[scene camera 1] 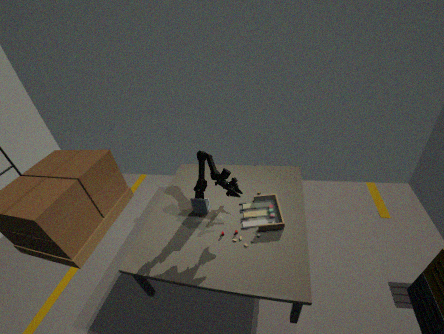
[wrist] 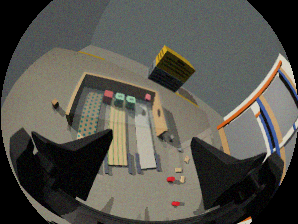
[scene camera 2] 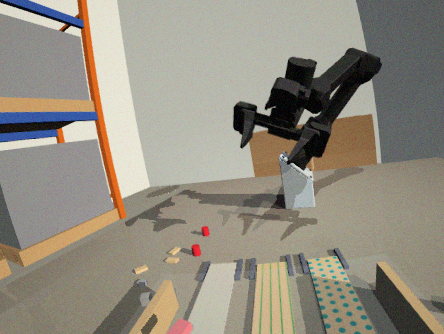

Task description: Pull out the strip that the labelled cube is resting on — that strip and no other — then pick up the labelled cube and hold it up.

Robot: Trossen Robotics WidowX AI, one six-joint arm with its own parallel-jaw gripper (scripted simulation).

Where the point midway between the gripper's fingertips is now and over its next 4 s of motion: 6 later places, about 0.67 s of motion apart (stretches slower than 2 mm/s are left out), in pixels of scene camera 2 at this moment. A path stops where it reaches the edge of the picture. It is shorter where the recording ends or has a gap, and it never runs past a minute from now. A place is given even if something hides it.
The gripper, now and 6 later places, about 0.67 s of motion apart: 264,154; 269,163; 262,212; 266,237; 268,254; 270,269; 270,267
